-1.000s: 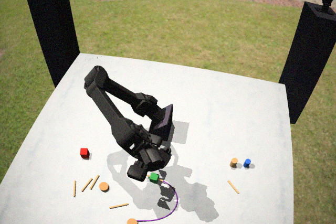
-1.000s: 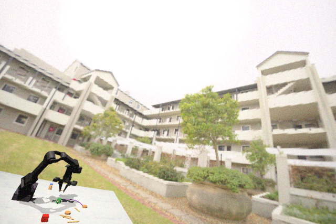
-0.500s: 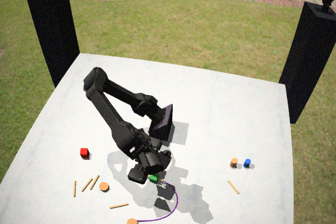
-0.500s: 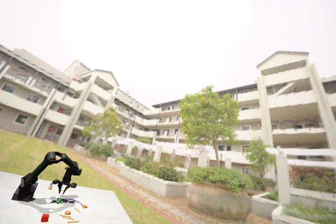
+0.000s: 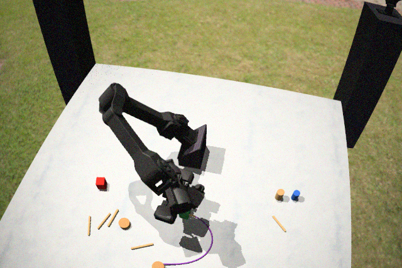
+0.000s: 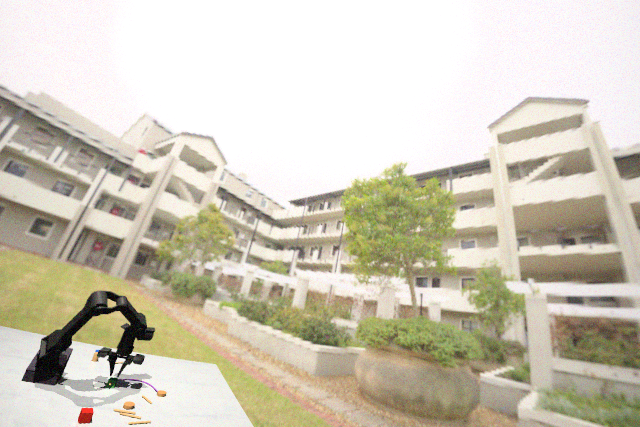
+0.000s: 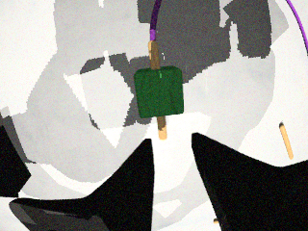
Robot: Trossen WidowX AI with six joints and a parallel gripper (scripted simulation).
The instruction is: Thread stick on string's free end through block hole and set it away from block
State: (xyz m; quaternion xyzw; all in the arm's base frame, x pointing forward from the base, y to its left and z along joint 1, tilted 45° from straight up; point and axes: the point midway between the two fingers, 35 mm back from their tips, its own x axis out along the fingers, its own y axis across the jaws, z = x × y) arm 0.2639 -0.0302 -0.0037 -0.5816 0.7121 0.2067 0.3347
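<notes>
The green block is 30 mm to the left of my gripper tip and 30 mm below it. Also, from my gripper tip: red cube: 70 mm behind, 290 mm to the right, 30 mm below; blue cylinder: 90 mm behind, 410 mm to the left, 30 mm below; tan cylinder: 90 mm behind, 350 mm to the left, 30 mm below.
</notes>
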